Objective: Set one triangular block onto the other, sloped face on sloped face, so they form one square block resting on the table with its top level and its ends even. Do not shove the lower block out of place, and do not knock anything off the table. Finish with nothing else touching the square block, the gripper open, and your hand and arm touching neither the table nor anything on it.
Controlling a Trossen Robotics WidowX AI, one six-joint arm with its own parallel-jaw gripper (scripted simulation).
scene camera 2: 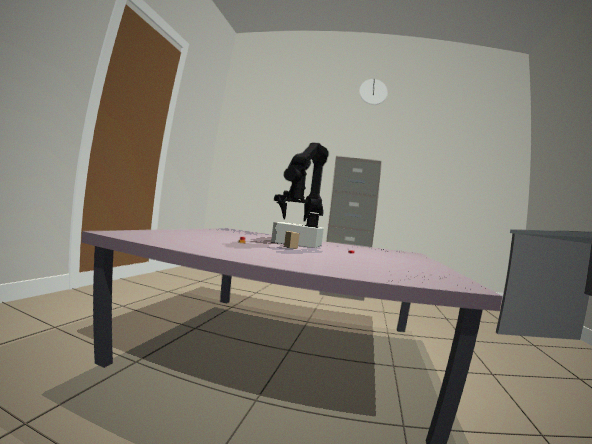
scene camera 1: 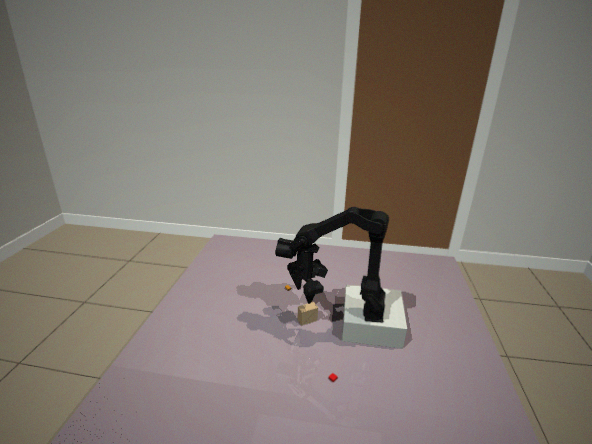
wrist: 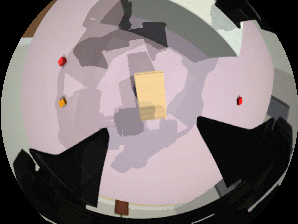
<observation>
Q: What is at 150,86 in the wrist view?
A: A triangular block.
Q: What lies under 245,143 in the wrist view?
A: My gripper.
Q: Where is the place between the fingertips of my gripper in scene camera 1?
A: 304,296
</observation>
